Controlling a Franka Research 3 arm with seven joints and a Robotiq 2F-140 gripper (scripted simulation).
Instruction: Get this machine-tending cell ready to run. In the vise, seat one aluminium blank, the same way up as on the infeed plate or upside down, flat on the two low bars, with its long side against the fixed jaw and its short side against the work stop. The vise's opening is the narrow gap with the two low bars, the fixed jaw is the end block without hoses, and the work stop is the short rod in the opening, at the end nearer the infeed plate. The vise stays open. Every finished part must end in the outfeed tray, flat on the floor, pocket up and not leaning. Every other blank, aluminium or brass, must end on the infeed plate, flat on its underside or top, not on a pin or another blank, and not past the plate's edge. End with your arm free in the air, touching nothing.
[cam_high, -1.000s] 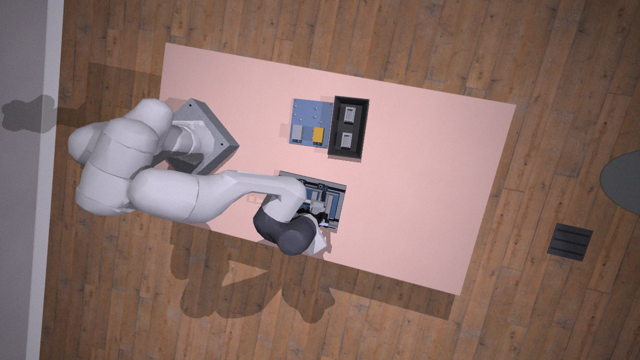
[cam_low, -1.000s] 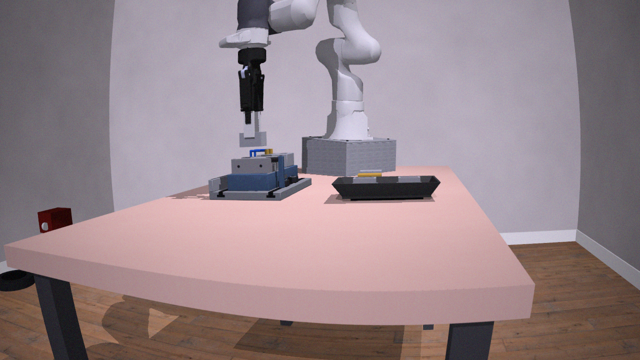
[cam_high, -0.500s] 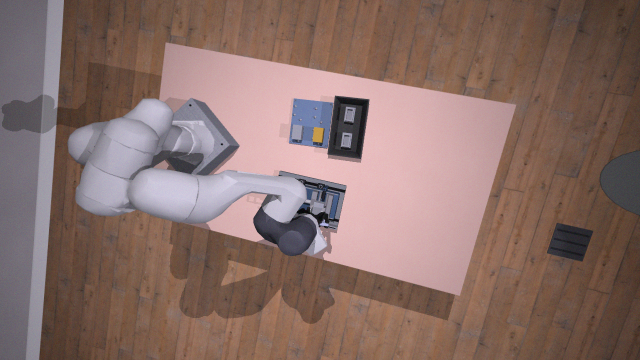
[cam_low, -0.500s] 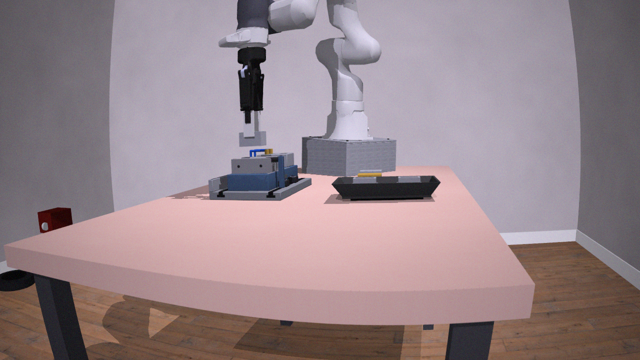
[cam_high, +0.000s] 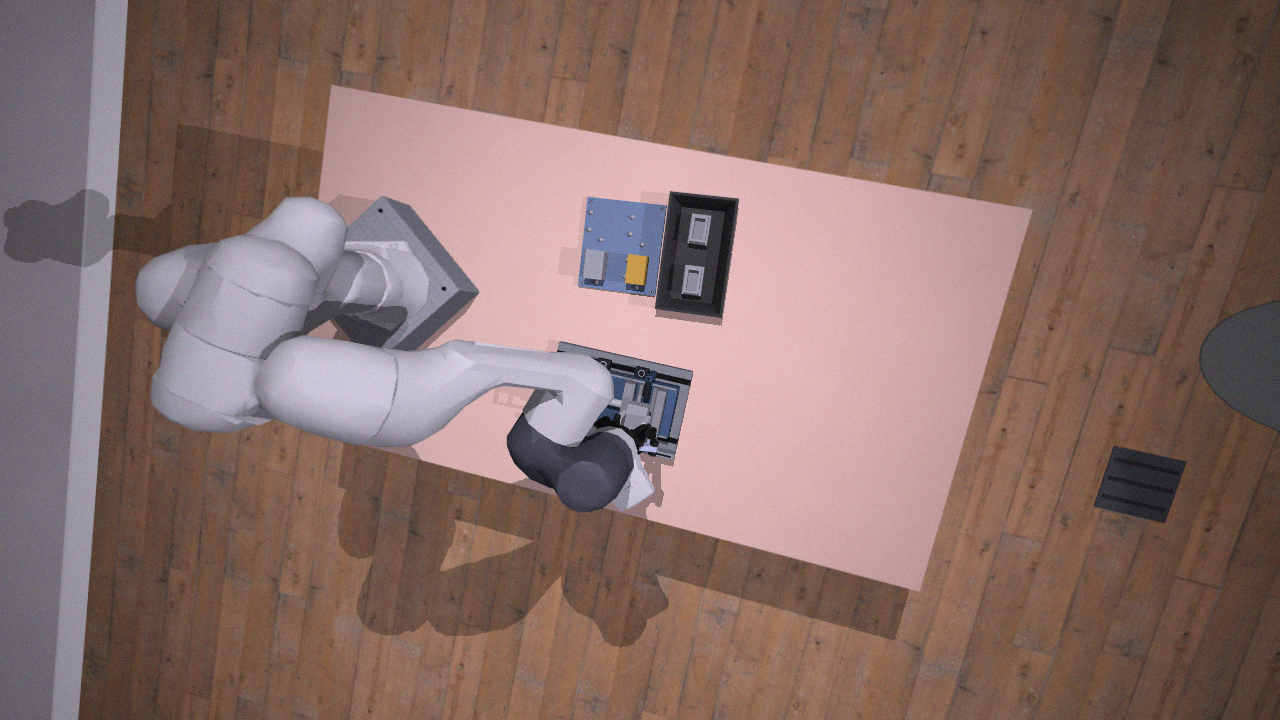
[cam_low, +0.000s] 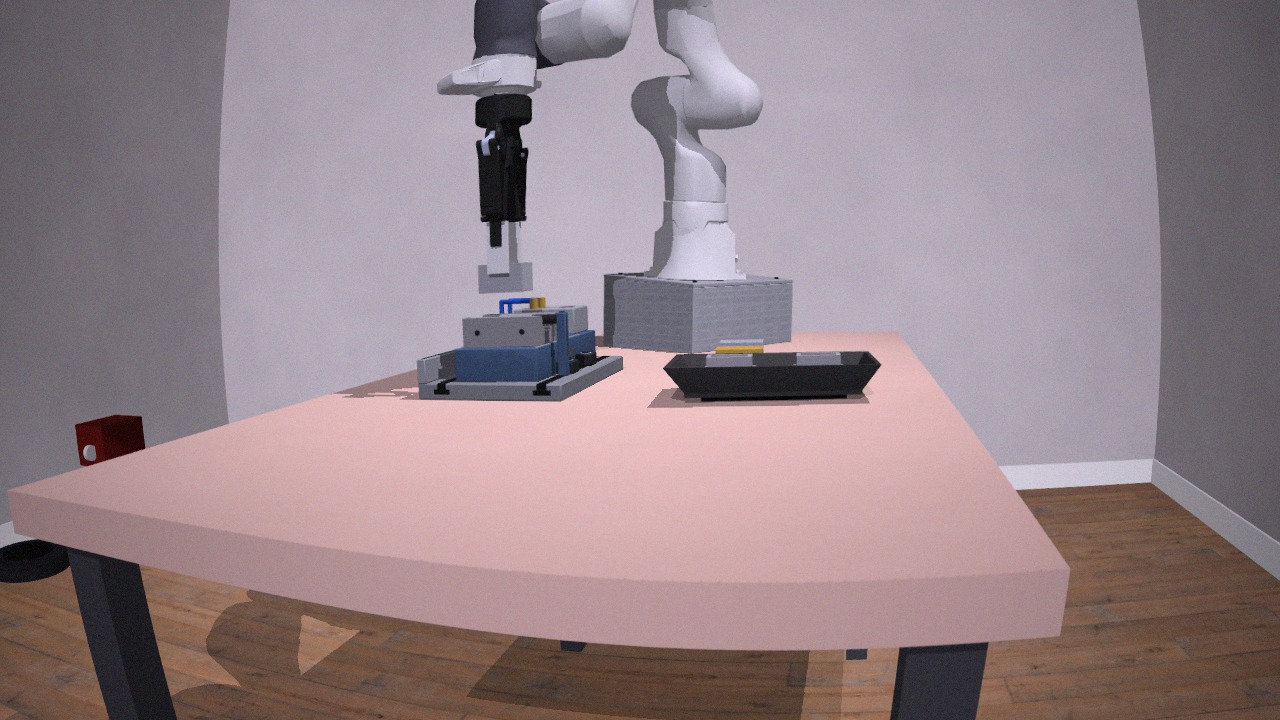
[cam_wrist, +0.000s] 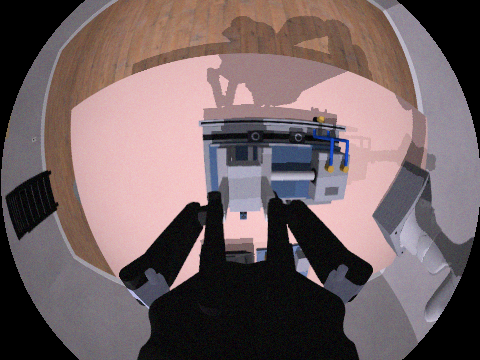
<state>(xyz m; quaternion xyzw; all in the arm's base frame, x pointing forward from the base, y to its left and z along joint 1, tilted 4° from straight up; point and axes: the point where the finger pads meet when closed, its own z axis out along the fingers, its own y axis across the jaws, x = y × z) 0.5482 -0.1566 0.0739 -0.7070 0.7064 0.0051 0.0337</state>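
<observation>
The aluminium blank lies 40 mm below my hand. From my hand the other things lie so: cylinder 160 mm behind, 10 mm to the left, 100 mm below; brass blank 80 mm behind, 280 mm to the left, 160 mm below; vise 70 mm behind, 10 mm to the left, 140 mm below.
</observation>
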